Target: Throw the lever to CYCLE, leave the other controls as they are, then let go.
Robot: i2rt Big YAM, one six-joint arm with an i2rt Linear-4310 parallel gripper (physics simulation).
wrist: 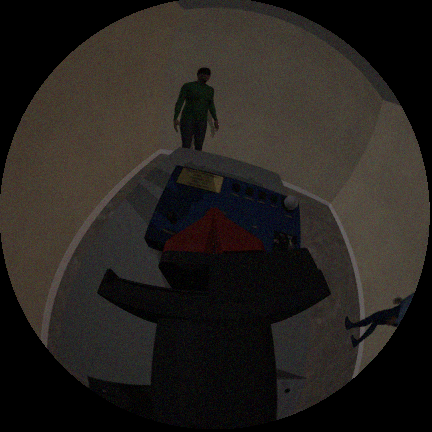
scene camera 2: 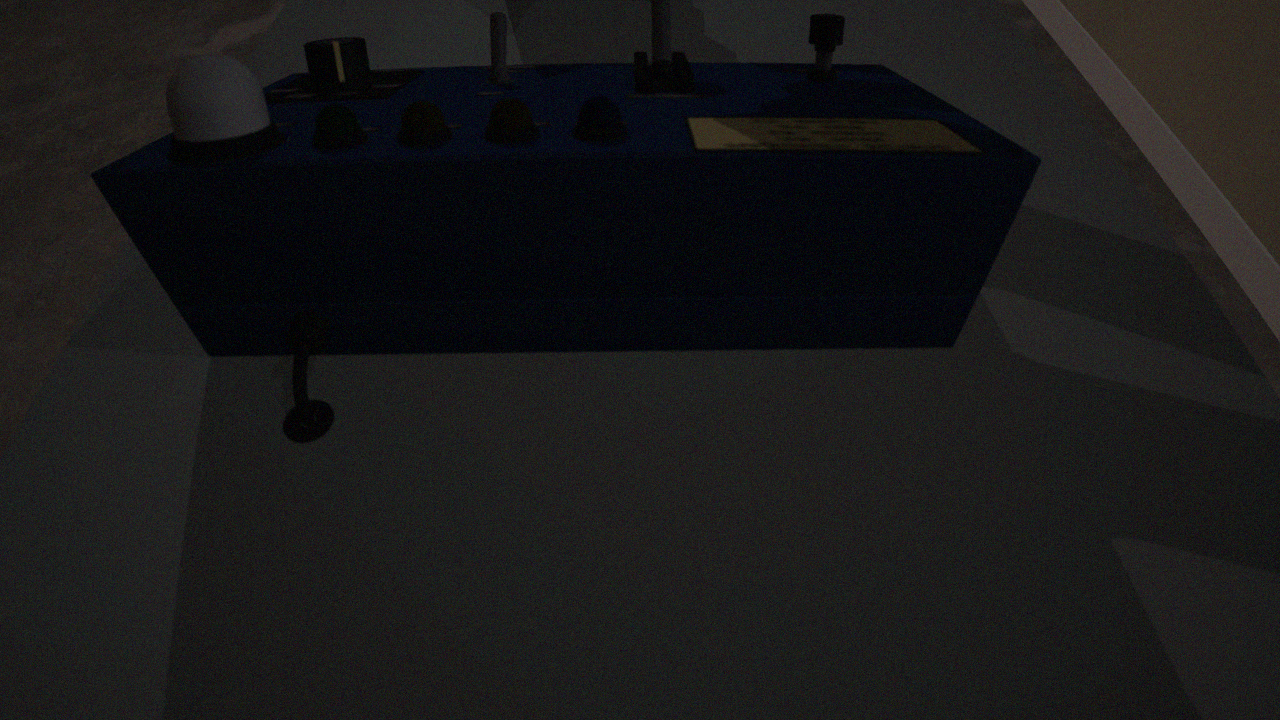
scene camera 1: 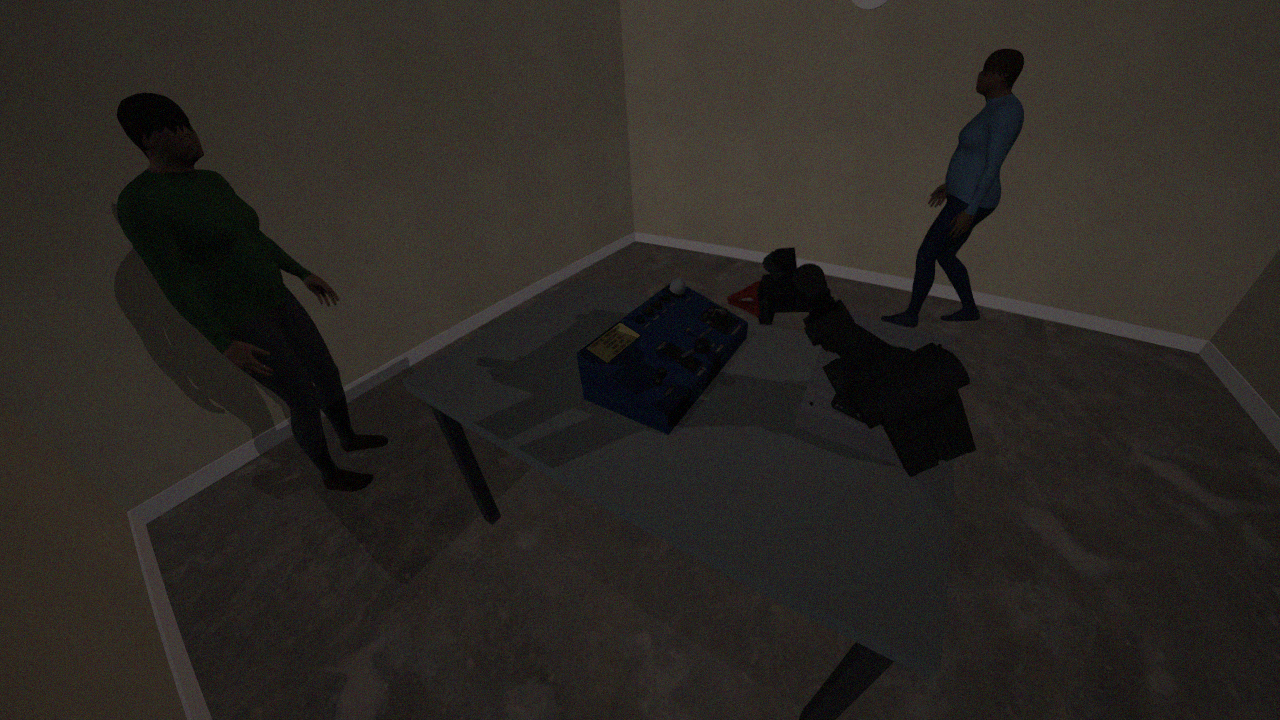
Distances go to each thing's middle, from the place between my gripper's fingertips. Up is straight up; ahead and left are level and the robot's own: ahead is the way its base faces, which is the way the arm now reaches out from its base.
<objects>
Right now the blue control box (scene camera 2: 591, 207) is 22 cm ahead of my hand, 20 cm below it and 5 cm to the right of it.
</objects>
